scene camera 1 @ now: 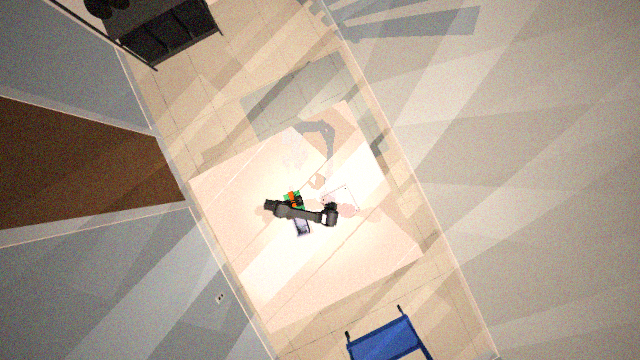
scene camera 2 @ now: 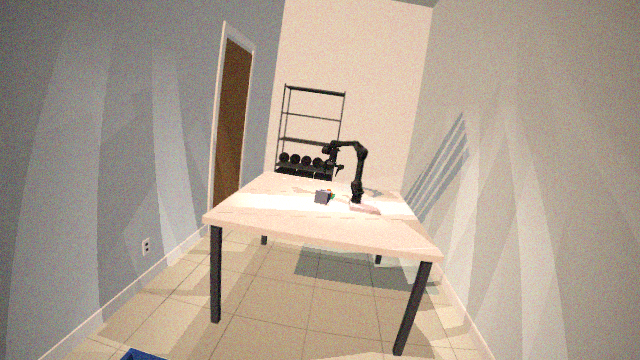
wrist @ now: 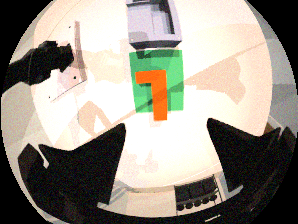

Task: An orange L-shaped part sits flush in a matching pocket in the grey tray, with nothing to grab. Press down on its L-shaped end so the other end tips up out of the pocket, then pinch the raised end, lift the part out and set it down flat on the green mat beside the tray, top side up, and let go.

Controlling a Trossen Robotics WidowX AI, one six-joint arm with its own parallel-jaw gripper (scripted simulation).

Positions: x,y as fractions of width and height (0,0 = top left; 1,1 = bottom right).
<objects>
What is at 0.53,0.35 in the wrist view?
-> An orange L-shaped part.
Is my gripper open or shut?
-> Open.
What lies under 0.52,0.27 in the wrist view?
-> A green mat.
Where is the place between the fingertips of my gripper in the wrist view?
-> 0.57,0.56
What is my gripper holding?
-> Nothing.
</objects>
